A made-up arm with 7 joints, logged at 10 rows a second.
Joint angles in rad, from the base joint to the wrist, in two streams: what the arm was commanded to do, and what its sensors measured. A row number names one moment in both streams.
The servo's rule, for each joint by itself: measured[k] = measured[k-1] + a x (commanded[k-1-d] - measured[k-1]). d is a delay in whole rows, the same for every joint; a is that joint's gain. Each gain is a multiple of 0.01, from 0.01 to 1. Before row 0 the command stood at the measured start. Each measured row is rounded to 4 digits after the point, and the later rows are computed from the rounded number. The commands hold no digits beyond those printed.
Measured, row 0:
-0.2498, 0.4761, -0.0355, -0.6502, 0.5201, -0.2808, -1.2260
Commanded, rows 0 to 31:
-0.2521, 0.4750, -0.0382, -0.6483, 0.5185, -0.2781, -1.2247
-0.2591, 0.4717, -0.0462, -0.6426, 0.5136, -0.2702, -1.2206
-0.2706, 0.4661, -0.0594, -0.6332, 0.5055, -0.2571, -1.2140
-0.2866, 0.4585, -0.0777, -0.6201, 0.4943, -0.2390, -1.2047
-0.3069, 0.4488, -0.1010, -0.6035, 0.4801, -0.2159, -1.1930
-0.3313, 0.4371, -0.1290, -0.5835, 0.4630, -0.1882, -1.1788
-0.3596, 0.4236, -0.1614, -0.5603, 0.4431, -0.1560, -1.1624
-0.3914, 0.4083, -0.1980, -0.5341, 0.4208, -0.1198, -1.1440
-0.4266, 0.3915, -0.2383, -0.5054, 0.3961, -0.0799, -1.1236
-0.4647, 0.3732, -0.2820, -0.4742, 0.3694, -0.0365, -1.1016
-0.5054, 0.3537, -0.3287, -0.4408, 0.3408, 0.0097, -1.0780
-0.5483, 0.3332, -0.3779, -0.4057, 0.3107, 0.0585, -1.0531
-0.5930, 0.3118, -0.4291, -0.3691, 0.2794, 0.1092, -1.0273
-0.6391, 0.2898, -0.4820, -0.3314, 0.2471, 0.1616, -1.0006
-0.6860, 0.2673, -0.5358, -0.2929, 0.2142, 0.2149, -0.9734
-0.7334, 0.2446, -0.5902, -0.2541, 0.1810, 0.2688, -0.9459
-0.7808, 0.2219, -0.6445, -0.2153, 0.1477, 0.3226, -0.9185
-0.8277, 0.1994, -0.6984, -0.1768, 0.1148, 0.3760, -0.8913
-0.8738, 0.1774, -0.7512, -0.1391, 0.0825, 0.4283, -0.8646
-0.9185, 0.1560, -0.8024, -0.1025, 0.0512, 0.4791, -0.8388
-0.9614, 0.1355, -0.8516, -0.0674, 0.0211, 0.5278, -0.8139
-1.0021, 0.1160, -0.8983, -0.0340, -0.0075, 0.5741, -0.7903
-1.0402, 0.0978, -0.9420, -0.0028, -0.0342, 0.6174, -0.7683
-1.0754, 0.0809, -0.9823, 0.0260, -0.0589, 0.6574, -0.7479
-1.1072, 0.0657, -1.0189, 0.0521, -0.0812, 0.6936, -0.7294
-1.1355, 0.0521, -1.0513, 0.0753, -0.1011, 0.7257, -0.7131
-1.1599, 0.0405, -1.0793, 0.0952, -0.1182, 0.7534, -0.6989
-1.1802, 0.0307, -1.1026, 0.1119, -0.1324, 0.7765, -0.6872
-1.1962, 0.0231, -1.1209, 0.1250, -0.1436, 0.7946, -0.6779
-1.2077, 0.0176, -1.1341, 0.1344, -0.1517, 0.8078, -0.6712
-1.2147, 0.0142, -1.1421, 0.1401, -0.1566, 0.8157, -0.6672
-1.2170, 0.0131, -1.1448, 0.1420, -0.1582, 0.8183, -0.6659
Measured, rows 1 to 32:
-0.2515, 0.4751, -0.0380, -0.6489, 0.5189, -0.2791, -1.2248
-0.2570, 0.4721, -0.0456, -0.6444, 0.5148, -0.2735, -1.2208
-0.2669, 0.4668, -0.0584, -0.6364, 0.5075, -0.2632, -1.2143
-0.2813, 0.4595, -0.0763, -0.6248, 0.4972, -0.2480, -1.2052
-0.3000, 0.4501, -0.0993, -0.6097, 0.4839, -0.2278, -1.1936
-0.3228, 0.4387, -0.1269, -0.5911, 0.4676, -0.2029, -1.1795
-0.3497, 0.4254, -0.1590, -0.5692, 0.4485, -0.1734, -1.1633
-0.3801, 0.4104, -0.1953, -0.5443, 0.4269, -0.1396, -1.1450
-0.4140, 0.3938, -0.2353, -0.5167, 0.4029, -0.1020, -1.1247
-0.4510, 0.3757, -0.2787, -0.4865, 0.3768, -0.0607, -1.1028
-0.4907, 0.3563, -0.3252, -0.4541, 0.3487, -0.0163, -1.0792
-0.5327, 0.3360, -0.3742, -0.4197, 0.3191, 0.0308, -1.0544
-0.5767, 0.3147, -0.4253, -0.3838, 0.2881, 0.0802, -1.0287
-0.6223, 0.2928, -0.4780, -0.3466, 0.2561, 0.1315, -1.0020
-0.6688, 0.2704, -0.5318, -0.3085, 0.2234, 0.1840, -0.9748
-0.7160, 0.2477, -0.5861, -0.2699, 0.1903, 0.2374, -0.9473
-0.7633, 0.2250, -0.6404, -0.2311, 0.1571, 0.2911, -0.9199
-0.8103, 0.2025, -0.6943, -0.1925, 0.1241, 0.3446, -0.8927
-0.8567, 0.1804, -0.7472, -0.1546, 0.0917, 0.3973, -0.8660
-0.9018, 0.1589, -0.7985, -0.1176, 0.0601, 0.4488, -0.8402
-0.9453, 0.1383, -0.8479, -0.0820, 0.0297, 0.4986, -0.8152
-0.9868, 0.1187, -0.8948, -0.0479, 0.0007, 0.5462, -0.7915
-1.0258, 0.1003, -0.9387, -0.0159, -0.0265, 0.5911, -0.7695
-1.0620, 0.0832, -0.9792, 0.0138, -0.0518, 0.6329, -0.7490
-1.0950, 0.0678, -1.0161, 0.0410, -0.0747, 0.6711, -0.7304
-1.1246, 0.0540, -1.0488, 0.0654, -0.0953, 0.7055, -0.7140
-1.1504, 0.0421, -1.0772, 0.0866, -0.1132, 0.7357, -0.6997
-1.1722, 0.0321, -1.1008, 0.1046, -0.1282, 0.7614, -0.6878
-1.1897, 0.0242, -1.1195, 0.1191, -0.1402, 0.7823, -0.6784
-1.2028, 0.0184, -1.1331, 0.1300, -0.1492, 0.7984, -0.6716
-1.2115, 0.0147, -1.1415, 0.1372, -0.1550, 0.8093, -0.6674
-1.2155, 0.0133, -1.1446, 0.1406, -0.1575, 0.8150, -0.6660
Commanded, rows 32 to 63:
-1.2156, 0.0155, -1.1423, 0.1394, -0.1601, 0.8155, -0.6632
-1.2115, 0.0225, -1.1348, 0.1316, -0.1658, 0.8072, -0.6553
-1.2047, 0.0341, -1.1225, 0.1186, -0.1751, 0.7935, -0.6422
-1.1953, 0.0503, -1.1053, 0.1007, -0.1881, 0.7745, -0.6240
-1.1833, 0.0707, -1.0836, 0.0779, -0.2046, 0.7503, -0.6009
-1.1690, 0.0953, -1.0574, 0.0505, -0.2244, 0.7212, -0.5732
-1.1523, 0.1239, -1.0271, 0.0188, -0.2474, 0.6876, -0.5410
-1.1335, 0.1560, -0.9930, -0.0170, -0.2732, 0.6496, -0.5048
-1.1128, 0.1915, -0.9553, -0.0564, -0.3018, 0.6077, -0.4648
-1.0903, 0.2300, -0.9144, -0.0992, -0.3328, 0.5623, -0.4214
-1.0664, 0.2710, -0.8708, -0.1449, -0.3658, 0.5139, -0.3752
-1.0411, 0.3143, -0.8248, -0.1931, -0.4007, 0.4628, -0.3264
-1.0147, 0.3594, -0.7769, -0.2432, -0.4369, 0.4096, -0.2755
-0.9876, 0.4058, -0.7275, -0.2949, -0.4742, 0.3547, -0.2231
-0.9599, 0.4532, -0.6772, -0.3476, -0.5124, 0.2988, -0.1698
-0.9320, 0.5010, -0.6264, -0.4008, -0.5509, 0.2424, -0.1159
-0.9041, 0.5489, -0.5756, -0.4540, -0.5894, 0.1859, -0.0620
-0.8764, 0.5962, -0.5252, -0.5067, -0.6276, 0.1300, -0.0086
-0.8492, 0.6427, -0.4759, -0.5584, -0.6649, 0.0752, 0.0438
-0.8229, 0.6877, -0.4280, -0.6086, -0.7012, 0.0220, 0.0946
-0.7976, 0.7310, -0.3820, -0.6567, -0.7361, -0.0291, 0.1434
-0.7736, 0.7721, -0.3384, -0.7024, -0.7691, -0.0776, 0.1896
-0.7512, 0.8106, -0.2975, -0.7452, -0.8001, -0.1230, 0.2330
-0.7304, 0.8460, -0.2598, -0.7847, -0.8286, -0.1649, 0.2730
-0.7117, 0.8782, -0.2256, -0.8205, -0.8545, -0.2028, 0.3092
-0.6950, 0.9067, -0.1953, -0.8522, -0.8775, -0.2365, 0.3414
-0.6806, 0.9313, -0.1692, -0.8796, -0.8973, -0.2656, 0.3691
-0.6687, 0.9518, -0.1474, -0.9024, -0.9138, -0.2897, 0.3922
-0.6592, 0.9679, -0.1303, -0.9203, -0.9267, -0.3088, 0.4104
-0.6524, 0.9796, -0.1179, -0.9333, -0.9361, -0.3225, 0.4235
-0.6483, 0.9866, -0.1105, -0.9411, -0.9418, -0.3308, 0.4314
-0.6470, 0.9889, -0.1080, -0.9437, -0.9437, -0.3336, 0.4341
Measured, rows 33 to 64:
-1.2156, 0.0152, -1.1425, 0.1397, -0.1595, 0.8153, -0.6633
-1.2126, 0.0216, -1.1353, 0.1339, -0.1644, 0.8102, -0.6557
-1.2068, 0.0326, -1.1234, 0.1230, -0.1727, 0.7997, -0.6429
-1.1984, 0.0482, -1.1066, 0.1072, -0.1847, 0.7838, -0.6249
-1.1874, 0.0680, -1.0852, 0.0864, -0.2002, 0.7627, -0.6021
-1.1740, 0.0920, -1.0593, 0.0609, -0.2191, 0.7366, -0.5746
-1.1582, 0.1201, -1.0294, 0.0310, -0.2412, 0.7057, -0.5427
-1.1402, 0.1517, -0.9955, -0.0031, -0.2662, 0.6704, -0.5067
-1.1202, 0.1867, -0.9581, -0.0409, -0.2940, 0.6309, -0.4669
-1.0984, 0.2248, -0.9175, -0.0823, -0.3243, 0.5877, -0.4237
-1.0750, 0.2655, -0.8741, -0.1267, -0.3567, 0.5412, -0.3776
-1.0503, 0.3084, -0.8283, -0.1738, -0.3910, 0.4918, -0.3290
-1.0243, 0.3533, -0.7805, -0.2231, -0.4268, 0.4400, -0.2782
-0.9975, 0.3995, -0.7312, -0.2741, -0.4638, 0.3863, -0.2259
-0.9701, 0.4468, -0.6810, -0.3263, -0.5017, 0.3312, -0.1726
-0.9423, 0.4945, -0.6302, -0.3792, -0.5401, 0.2753, -0.1187
-0.9144, 0.5424, -0.5794, -0.4323, -0.5786, 0.2190, -0.0648
-0.8867, 0.5897, -0.5290, -0.4851, -0.6168, 0.1629, -0.0114
-0.8593, 0.6363, -0.4796, -0.5371, -0.6543, 0.1076, 0.0410
-0.8327, 0.6815, -0.4316, -0.5879, -0.6909, 0.0537, 0.0919
-0.8071, 0.7251, -0.3855, -0.6367, -0.7262, 0.0015, 0.1408
-0.7826, 0.7665, -0.3417, -0.6833, -0.7597, -0.0483, 0.1872
-0.7597, 0.8053, -0.3006, -0.7272, -0.7912, -0.0954, 0.2307
-0.7383, 0.8411, -0.2627, -0.7680, -0.8204, -0.1392, 0.2709
-0.7189, 0.8737, -0.2282, -0.8053, -0.8470, -0.1793, 0.3073
-0.7015, 0.9027, -0.1976, -0.8386, -0.8708, -0.2153, 0.3397
-0.6862, 0.9279, -0.1712, -0.8677, -0.8915, -0.2470, 0.3676
-0.6734, 0.9489, -0.1491, -0.8923, -0.9089, -0.2739, 0.3910
-0.6630, 0.9656, -0.1316, -0.9122, -0.9228, -0.2959, 0.4094
-0.6553, 0.9779, -0.1189, -0.9272, -0.9332, -0.3127, 0.4228
-0.6502, 0.9856, -0.1111, -0.9371, -0.9399, -0.3241, 0.4310
-0.6479, 0.9885, -0.1082, -0.9418, -0.9429, -0.3301, 0.4339

